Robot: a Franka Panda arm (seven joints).
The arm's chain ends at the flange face. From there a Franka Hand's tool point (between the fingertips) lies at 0.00 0.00 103.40 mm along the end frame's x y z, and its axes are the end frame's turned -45 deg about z.
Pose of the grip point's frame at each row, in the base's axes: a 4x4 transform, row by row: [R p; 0 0 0 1], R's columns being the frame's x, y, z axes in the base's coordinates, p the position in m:
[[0.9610, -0.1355, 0.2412, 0.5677], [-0.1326, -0.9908, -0.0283, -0.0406], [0.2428, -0.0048, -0.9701, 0.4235], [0, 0, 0, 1]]
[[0.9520, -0.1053, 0.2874, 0.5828], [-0.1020, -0.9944, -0.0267, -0.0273], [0.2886, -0.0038, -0.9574, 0.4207], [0, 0, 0, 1]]
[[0.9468, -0.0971, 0.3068, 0.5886], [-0.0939, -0.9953, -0.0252, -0.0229], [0.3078, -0.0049, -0.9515, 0.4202], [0, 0, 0, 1]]
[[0.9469, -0.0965, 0.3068, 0.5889], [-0.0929, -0.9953, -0.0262, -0.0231], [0.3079, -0.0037, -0.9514, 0.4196], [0, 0, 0, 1]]
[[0.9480, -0.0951, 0.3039, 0.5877], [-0.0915, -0.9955, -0.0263, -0.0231], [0.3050, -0.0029, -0.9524, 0.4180], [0, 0, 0, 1]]
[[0.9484, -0.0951, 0.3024, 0.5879], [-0.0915, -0.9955, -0.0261, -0.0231], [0.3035, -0.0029, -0.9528, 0.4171], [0, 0, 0, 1]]
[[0.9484, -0.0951, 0.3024, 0.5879], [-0.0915, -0.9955, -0.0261, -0.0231], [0.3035, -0.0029, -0.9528, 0.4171], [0, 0, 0, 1]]
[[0.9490, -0.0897, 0.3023, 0.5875], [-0.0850, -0.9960, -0.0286, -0.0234], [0.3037, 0.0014, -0.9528, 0.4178], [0, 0, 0, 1]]
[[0.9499, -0.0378, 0.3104, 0.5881], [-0.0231, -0.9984, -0.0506, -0.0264], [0.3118, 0.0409, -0.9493, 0.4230], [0, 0, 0, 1]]
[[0.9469, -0.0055, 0.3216, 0.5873], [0.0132, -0.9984, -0.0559, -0.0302], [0.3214, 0.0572, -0.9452, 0.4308], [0, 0, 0, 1]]
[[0.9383, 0.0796, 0.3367, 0.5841], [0.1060, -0.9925, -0.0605, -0.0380], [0.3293, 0.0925, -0.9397, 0.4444], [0, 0, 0, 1]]
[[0.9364, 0.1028, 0.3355, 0.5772], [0.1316, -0.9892, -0.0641, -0.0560], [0.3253, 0.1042, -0.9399, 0.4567], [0, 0, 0, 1]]
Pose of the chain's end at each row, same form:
[[0.5837, -0.7753, 0.2412, 0.5428], [-0.7944, -0.6068, -0.0283, -0.0377], [0.1683, -0.1751, -0.9701, 0.5238], [0, 0, 0, 1]]
[[0.5987, -0.7476, 0.2874, 0.5531], [-0.7753, -0.6310, -0.0267, -0.0245], [0.2014, -0.2068, -0.9574, 0.5197], [0, 0, 0, 1]]
[[0.6008, -0.7381, 0.3068, 0.5569], [-0.7702, -0.6374, -0.0252, -0.0203], [0.2142, -0.2211, -0.9515, 0.5186], [0, 0, 0, 1]]
[[0.6013, -0.7378, 0.3068, 0.5572], [-0.7695, -0.6381, -0.0262, -0.0204], [0.2151, -0.2203, -0.9514, 0.5180], [0, 0, 0, 1]]
[[0.6031, -0.7376, 0.3039, 0.5563], [-0.7686, -0.6392, -0.0263, -0.0204], [0.2136, -0.2177, -0.9524, 0.5165], [0, 0, 0, 1]]
[[0.6034, -0.7379, 0.3024, 0.5566], [-0.7686, -0.6392, -0.0261, -0.0204], [0.2126, -0.2167, -0.9528, 0.5156], [0, 0, 0, 1]]
[[0.6034, -0.7379, 0.3024, 0.5566], [-0.7686, -0.6392, -0.0261, -0.0204], [0.2126, -0.2167, -0.9528, 0.5156], [0, 0, 0, 1]]
[[0.6076, -0.7345, 0.3023, 0.5562], [-0.7644, -0.6442, -0.0286, -0.0204], [0.2157, -0.2138, -0.9528, 0.5163], [0, 0, 0, 1]]
[[0.6450, -0.6984, 0.3104, 0.5560], [-0.7223, -0.6896, -0.0506, -0.0212], [0.2494, -0.1916, -0.9493, 0.5212], [0, 0, 0, 1]]
[[0.6657, -0.6734, 0.3216, 0.5540], [-0.6966, -0.7153, -0.0559, -0.0244], [0.2677, -0.1868, -0.9452, 0.5285], [0, 0, 0, 1]]
[[0.7198, -0.6072, 0.3367, 0.5493], [-0.6269, -0.7768, -0.0605, -0.0317], [0.2983, -0.1674, -0.9397, 0.5416], [0, 0, 0, 1]]
[[0.7348, -0.5894, 0.3355, 0.5425], [-0.6064, -0.7925, -0.0641, -0.0494], [0.3037, -0.1563, -0.9399, 0.5539], [0, 0, 0, 1]]

